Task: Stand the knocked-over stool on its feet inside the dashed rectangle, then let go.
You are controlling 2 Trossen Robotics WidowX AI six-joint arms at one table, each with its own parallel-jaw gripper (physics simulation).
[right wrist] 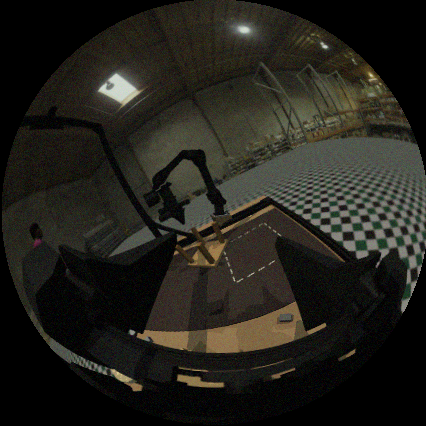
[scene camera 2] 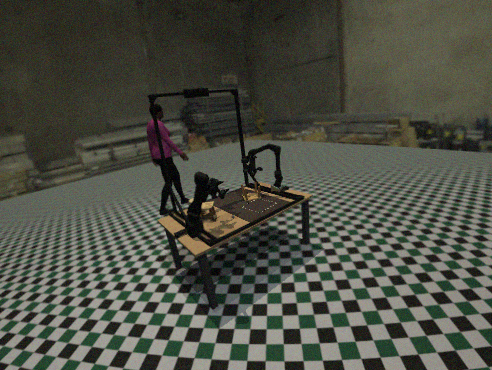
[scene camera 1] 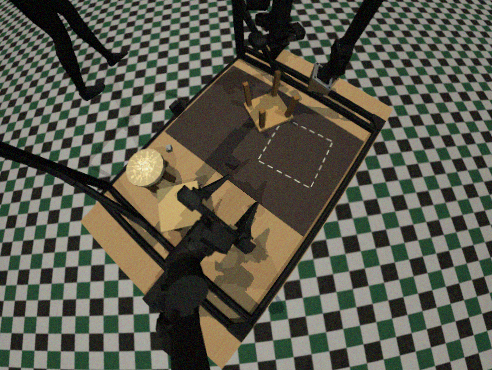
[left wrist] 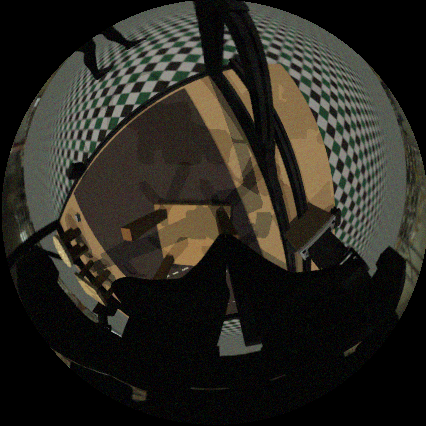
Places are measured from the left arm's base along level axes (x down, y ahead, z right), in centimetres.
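Pixels of known places: left gripper, between the fingertips: [right wrist: 183, 223] [scene camera 2: 253, 178] [scene camera 1: 273, 59] [left wrist: 224, 238]; right gripper, between the fingertips: [right wrist: 227, 239] [scene camera 2: 226, 185] [scene camera 1: 244, 189]; left arm's base, origin of its link: [right wrist: 219, 213] [scene camera 2: 277, 185] [scene camera 1: 323, 75] [left wrist: 318, 241]; right arm's base, origin of its link: [scene camera 2: 193, 218] [left wrist: 102, 313].
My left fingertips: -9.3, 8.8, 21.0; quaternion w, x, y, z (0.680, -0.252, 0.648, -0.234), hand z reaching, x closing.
Ahead of a thing's pixels: the offset from my left fingertips to its top centre, as dx, dy, dz. Level surfaces: height alone.
The wooden stool @(+3.5, +11.0, -1.8) [scene camera 1: 268, 114] [scene camera 2: 252, 193] [right wrist: 204, 251] [left wrist: 187, 226] lies upside down on its square seat with its four legs pointing up. It sits on the dark mat @(dx +16.0) [scene camera 1: 208, 121] just outside the upper left corner of the dashed rectangle [scene camera 1: 286, 173] [right wrist: 254, 274], which holds nothing. My left gripper [scene camera 1: 260, 41] [scene camera 2: 252, 169] [left wrist: 224, 238] is shut and empty, hanging above the far side of the stool. My right gripper [scene camera 1: 237, 194] [scene camera 2: 222, 191] [right wrist: 227, 239] is open and empty, low over the near part of the table, well short of the stool.
A round-topped stool @(+5.1, +50.7, +31.8) [scene camera 1: 145, 167] and a square wooden stool @(+5.1, +59.4, +14.9) [scene camera 1: 175, 209] stand at the table's left near end, beside the right arm. A small grey cube @(+14.9, +38.3, +33.1) [scene camera 1: 168, 147] lies near them. A black gantry frame [scene camera 2: 237, 121] spans the table. A person in pink [scene camera 2: 160, 143] stands behind.
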